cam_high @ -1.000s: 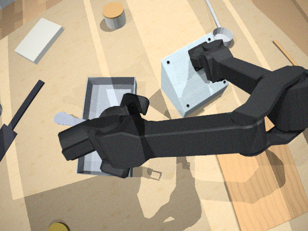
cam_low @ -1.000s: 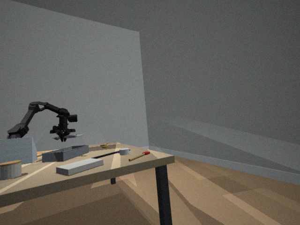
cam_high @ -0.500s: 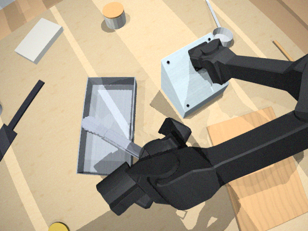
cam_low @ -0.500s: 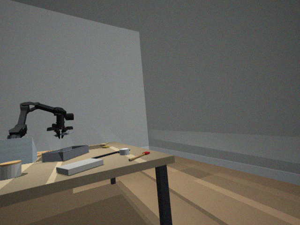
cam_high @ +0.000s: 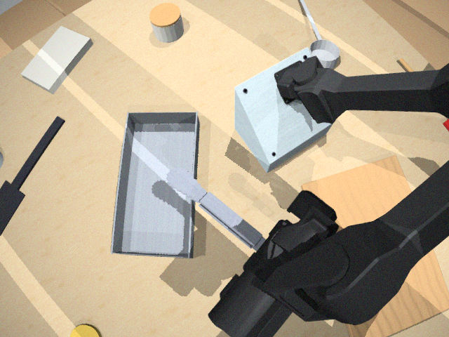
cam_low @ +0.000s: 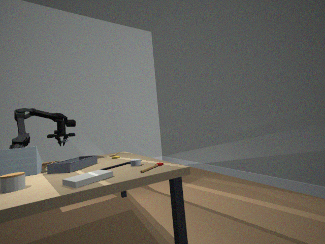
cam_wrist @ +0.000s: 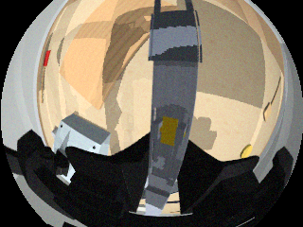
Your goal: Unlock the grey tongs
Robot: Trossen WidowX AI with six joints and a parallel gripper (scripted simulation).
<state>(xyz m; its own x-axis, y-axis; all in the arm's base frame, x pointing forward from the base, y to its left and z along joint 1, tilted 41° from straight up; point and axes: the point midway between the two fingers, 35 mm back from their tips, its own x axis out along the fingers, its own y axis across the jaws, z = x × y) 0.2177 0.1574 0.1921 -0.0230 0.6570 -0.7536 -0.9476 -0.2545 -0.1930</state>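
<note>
The yellow lock piece lies 4 cm above my gripper tip, 2 cm to the left of it and 1 cm behind it. Also, from my gripper tip: wooden board (22 cm behind, 15 cm below, 12 cm to the left); red-tipped stick (59 cm behind, 15 cm below, 4 cm to the right); roasting tin (25 cm to the right, 13 cm below, 10 cm ahead).
</note>
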